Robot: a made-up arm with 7 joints.
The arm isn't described. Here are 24 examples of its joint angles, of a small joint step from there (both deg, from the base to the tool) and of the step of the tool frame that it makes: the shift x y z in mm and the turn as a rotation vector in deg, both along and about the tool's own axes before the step.
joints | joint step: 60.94 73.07 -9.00 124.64 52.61 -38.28 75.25 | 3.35 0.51 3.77 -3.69 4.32 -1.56 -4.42
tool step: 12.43 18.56 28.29 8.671 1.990 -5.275
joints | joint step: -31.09 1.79 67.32 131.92 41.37 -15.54 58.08 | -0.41 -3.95 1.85 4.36 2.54 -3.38 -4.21
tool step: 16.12 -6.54 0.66 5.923 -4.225 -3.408
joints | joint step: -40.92 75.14 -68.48 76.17 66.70 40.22 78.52 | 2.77 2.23 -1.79 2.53 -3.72 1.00 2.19
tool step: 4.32 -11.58 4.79 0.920 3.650 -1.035
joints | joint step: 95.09 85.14 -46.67 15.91 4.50 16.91 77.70 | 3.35 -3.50 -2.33 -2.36 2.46 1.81 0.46
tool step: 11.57 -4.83 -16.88 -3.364 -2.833 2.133
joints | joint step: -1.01 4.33 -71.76 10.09 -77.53 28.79 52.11 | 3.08 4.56 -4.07 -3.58 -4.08 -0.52 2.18
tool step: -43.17 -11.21 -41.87 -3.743 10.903 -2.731
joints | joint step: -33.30 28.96 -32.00 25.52 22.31 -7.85 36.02 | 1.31 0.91 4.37 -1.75 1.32 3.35 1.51
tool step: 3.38 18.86 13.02 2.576 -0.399 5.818
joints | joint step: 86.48 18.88 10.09 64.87 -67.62 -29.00 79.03 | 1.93 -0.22 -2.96 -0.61 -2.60 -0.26 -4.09
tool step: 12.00 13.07 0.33 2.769 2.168 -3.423
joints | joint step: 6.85 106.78 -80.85 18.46 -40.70 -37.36 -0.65 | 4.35 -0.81 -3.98 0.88 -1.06 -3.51 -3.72
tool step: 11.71 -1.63 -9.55 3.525 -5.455 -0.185
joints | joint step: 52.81 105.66 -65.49 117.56 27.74 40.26 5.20 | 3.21 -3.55 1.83 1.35 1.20 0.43 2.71
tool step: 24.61 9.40 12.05 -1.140 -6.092 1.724
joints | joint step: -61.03 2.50 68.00 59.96 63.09 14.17 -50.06 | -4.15 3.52 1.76 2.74 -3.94 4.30 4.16
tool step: 45.89 0.75 11.90 -4.054 -6.752 -4.512
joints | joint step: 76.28 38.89 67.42 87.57 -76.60 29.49 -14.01 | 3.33 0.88 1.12 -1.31 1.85 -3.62 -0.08
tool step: -4.54 2.39 -10.46 -0.727 0.320 4.231
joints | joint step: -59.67 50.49 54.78 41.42 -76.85 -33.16 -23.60 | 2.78 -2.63 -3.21 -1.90 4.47 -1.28 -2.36
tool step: 20.62 -25.46 1.02 2.466 -0.315 7.481
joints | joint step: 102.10 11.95 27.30 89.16 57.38 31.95 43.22 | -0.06 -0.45 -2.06 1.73 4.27 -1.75 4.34
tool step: -5.88 -8.23 -10.78 -8.730 -2.482 1.446
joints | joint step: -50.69 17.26 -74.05 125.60 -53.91 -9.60 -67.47 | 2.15 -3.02 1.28 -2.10 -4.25 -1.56 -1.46
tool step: -8.42 -6.03 -8.72 1.961 -6.556 -0.913
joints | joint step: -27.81 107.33 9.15 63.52 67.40 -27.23 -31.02 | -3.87 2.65 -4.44 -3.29 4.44 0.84 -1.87
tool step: -23.21 2.81 7.55 0.750 5.343 -4.747
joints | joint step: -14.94 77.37 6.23 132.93 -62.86 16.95 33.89 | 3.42 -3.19 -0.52 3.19 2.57 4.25 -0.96
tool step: -1.51 18.38 11.46 4.997 2.742 7.199
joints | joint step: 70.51 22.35 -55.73 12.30 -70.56 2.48 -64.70 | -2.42 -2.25 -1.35 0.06 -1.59 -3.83 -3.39
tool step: 30.20 -0.47 5.18 2.937 -5.804 5.530
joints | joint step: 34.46 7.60 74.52 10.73 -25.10 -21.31 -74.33 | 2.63 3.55 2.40 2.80 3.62 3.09 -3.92
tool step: 47.38 -14.20 -17.36 7.876 4.699 4.890
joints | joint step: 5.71 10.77 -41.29 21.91 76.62 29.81 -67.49 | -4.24 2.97 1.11 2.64 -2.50 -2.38 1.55
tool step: -12.77 12.26 -25.19 1.465 -1.285 1.014
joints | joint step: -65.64 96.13 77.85 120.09 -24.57 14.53 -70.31 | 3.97 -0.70 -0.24 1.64 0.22 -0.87 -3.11
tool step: -1.98 8.43 -16.28 6.621 -1.141 0.043
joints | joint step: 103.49 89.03 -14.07 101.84 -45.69 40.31 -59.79 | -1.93 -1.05 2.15 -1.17 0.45 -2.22 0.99
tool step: -1.65 -4.38 3.13 -2.204 0.096 1.491
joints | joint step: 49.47 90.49 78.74 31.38 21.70 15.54 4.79 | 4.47 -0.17 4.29 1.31 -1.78 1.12 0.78
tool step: 12.10 21.47 6.63 1.443 -2.175 6.346
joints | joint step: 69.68 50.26 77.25 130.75 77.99 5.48 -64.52 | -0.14 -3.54 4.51 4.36 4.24 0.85 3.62
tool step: 18.12 6.29 13.71 -4.015 0.129 3.268
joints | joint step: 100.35 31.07 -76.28 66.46 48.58 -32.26 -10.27 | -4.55 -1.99 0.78 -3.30 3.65 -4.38 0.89
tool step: -27.57 -11.24 17.30 2.819 0.570 5.815
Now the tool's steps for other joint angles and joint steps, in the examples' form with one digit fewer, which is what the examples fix.
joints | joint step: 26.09 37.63 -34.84 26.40 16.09 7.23 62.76 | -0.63 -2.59 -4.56 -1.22 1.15 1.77 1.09
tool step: -6.2 -12.9 -28.2 -4.81 3.89 1.47
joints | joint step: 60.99 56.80 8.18 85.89 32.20 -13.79 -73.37 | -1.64 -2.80 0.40 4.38 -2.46 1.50 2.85
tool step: 7.2 -2.5 21.2 -5.21 0.48 0.77
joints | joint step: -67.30 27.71 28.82 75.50 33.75 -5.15 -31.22 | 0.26 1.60 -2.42 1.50 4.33 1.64 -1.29
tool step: 8.0 -12.6 3.4 -1.50 2.11 1.90
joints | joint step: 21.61 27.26 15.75 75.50 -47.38 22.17 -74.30 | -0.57 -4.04 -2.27 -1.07 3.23 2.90 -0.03
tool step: 10.4 2.1 34.0 -6.34 4.47 -1.09
